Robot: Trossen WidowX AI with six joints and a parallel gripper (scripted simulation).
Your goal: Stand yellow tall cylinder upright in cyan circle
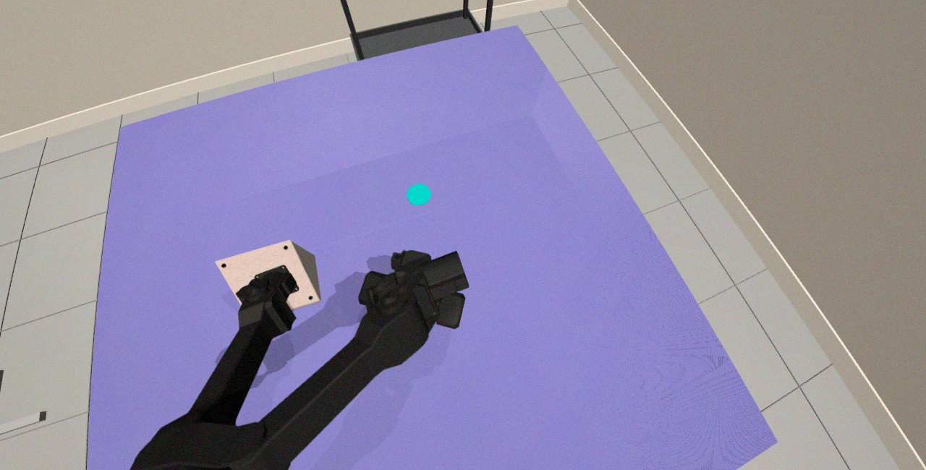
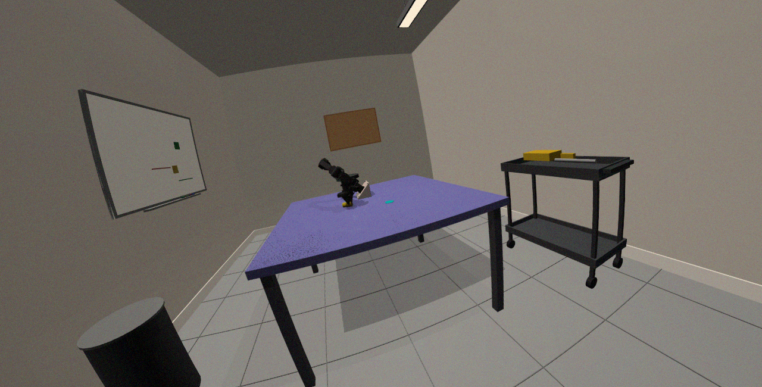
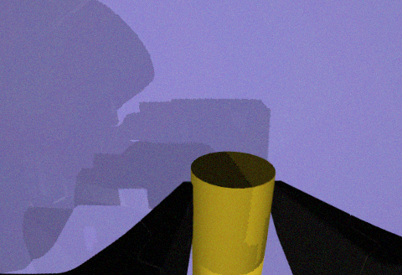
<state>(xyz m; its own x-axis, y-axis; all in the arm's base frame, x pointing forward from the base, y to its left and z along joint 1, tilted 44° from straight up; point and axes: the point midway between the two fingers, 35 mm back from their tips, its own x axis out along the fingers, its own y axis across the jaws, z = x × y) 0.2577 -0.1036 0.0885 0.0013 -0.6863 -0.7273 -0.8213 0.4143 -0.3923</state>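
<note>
Right now my gripper tip is 260 mm to the right of the cyan circle, 80 mm short of it and 30 mm above it. The rest, counted from my gripper tip: yellow tall cylinder 20 mm to the right, 10 mm behind.
</note>
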